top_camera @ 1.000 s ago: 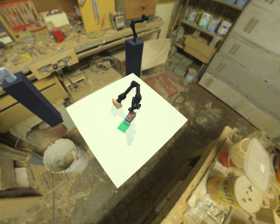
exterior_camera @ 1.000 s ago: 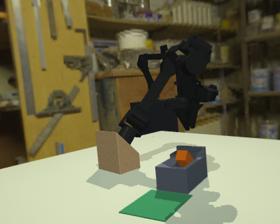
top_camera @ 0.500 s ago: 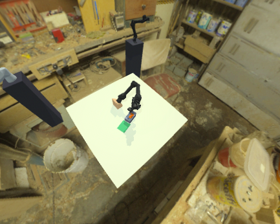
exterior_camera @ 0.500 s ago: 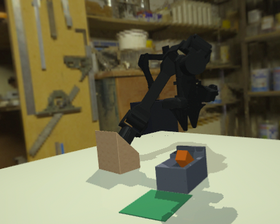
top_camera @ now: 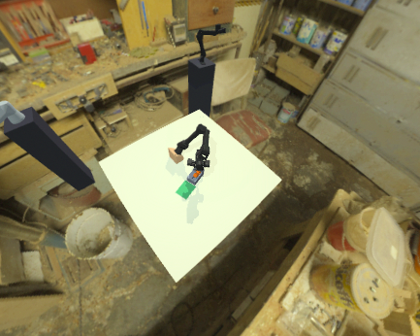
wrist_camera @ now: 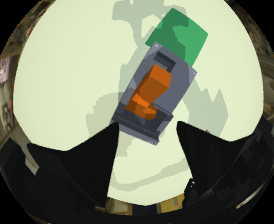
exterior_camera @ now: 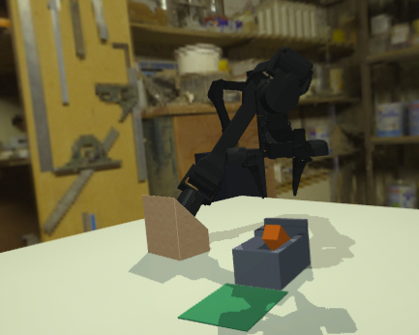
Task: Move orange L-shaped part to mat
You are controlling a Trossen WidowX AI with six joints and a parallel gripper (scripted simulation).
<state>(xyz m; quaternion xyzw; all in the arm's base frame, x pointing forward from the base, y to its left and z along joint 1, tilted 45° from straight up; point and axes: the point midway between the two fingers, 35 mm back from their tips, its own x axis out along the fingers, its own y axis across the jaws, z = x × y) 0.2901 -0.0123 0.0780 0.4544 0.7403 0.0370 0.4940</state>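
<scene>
My gripper tip is now 10 mm past the orange L-shaped part and 100 mm above it. From my gripper tip the other things lie so: green mat 50 mm ahead, 170 mm to the right, 160 mm below.
</scene>
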